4 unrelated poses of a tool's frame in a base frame.
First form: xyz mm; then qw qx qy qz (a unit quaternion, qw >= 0).
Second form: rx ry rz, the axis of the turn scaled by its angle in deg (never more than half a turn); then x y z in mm. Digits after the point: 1 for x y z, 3 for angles.
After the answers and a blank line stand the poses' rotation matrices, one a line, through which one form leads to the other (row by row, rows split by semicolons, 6 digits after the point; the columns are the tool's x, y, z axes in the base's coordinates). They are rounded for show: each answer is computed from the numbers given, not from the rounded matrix.
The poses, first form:
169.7, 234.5, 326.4, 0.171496, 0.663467, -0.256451, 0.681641
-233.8, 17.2, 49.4, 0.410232, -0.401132, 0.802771, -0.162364
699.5, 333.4, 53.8, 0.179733, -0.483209, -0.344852, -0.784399
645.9, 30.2, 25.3, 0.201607, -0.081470, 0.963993, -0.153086
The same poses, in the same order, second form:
107.920, -41.714, 110.876, 169.7, 234.5, 326.4
-57.867, 115.807, -23.422, -233.8, 17.2, 49.4
-78.245, -55.841, -127.017, 699.5, 333.4, 53.8
-13.037, 154.262, -24.497, 645.9, 30.2, 25.3

-0.060802 -0.574090 0.816531; -0.106496 -0.809644 -0.577178; 0.992452 -0.122051 -0.011910
-0.341606 -0.510820 0.788903; -0.777248 0.625462 0.068432; -0.528386 -0.589796 -0.610695
-0.468410 0.615236 0.634095; 0.051306 -0.697546 0.714701; 0.882020 0.367306 0.295172
-0.905435 -0.095347 0.413639; -0.218799 0.939855 -0.262298; -0.363751 -0.327997 -0.871839

